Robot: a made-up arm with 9 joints. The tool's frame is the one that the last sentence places. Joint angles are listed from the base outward.
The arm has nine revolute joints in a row. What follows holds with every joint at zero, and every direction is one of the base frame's. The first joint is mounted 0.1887 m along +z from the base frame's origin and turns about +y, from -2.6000 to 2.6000 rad. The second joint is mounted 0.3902 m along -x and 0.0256 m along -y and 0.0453 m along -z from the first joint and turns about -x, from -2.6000 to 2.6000 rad. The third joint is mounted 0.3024 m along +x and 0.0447 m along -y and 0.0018 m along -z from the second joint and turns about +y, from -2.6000 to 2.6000 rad. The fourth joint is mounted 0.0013 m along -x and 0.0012 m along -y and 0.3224 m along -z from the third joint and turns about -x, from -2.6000 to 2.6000 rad. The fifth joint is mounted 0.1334 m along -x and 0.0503 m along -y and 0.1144 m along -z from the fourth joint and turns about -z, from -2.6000 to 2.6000 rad. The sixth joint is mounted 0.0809 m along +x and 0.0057 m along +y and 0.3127 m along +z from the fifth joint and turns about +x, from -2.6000 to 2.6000 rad. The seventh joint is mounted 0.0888 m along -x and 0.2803 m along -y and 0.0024 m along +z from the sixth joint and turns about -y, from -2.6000 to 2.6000 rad. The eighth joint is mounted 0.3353 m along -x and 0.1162 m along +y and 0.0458 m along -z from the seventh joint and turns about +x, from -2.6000 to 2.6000 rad. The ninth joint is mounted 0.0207 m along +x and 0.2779 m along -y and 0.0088 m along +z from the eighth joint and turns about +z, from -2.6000 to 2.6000 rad. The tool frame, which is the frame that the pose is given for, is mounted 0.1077 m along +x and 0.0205 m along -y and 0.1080 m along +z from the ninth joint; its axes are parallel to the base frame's.
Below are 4 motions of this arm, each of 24 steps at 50 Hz.
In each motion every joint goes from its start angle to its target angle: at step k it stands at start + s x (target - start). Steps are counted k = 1, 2, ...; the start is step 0. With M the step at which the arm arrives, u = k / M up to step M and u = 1 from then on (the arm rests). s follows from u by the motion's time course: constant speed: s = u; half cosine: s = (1 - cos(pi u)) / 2; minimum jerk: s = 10 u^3 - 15 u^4 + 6 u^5.
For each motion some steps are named. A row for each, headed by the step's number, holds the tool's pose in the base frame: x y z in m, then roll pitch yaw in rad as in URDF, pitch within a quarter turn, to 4 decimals.
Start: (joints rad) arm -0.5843 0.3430 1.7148 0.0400 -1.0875 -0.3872 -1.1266 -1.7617 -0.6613
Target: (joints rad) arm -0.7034 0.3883 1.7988 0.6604 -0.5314 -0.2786 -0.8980 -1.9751 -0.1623
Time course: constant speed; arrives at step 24
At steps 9, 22, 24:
9: 0.0288 0.2263 0.2568 -0.0510 1.1811 2.4715
22: -0.0410 0.3182 0.1782 1.1141 1.0627 -2.4642
24: -0.0542 0.3303 0.1669 1.2121 1.0057 -2.3367

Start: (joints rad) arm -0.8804 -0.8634 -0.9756 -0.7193 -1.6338 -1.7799 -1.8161 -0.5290 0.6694
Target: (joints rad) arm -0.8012 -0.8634 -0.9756 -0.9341 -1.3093 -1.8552 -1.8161 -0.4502 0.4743
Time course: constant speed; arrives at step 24
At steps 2, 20, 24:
2: 0.0451 0.0067 -0.3691 0.1555 -0.9521 -0.5929
20: 0.0264 -0.0524 -0.3681 0.3775 -0.7791 -0.5519
24: 0.0242 -0.0667 -0.3676 0.4147 -0.7351 -0.5341

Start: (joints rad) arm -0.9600 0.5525 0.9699 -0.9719 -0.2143 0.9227 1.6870 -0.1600 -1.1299
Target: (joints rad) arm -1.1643 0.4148 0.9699 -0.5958 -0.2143 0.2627 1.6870 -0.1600 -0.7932
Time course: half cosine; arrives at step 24
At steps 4, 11, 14, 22, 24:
4: -0.1746 0.0116 -0.6358 1.6640 1.0654 -1.8824
11: -0.1633 -0.1776 -0.6829 1.7367 0.6173 -1.8627
14: -0.1557 -0.2791 -0.6773 1.7741 0.3808 -1.8745
22: -0.1424 -0.4492 -0.6151 1.8637 -0.0428 -1.9359
24: -0.1418 -0.4567 -0.6106 1.8692 -0.0629 -1.9405

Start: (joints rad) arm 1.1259 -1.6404 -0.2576 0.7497 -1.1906 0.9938 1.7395 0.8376 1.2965
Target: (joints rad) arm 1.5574 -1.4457 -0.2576 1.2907 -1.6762 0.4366 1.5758 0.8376 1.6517
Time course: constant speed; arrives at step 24
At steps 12, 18, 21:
12: -0.2800 0.4533 0.1120 2.4577 -0.8648 -1.7521
18: -0.3182 0.4004 0.1086 2.5814 -0.8889 -1.6159
21: -0.3319 0.3759 0.1087 2.6420 -0.8777 -1.5544

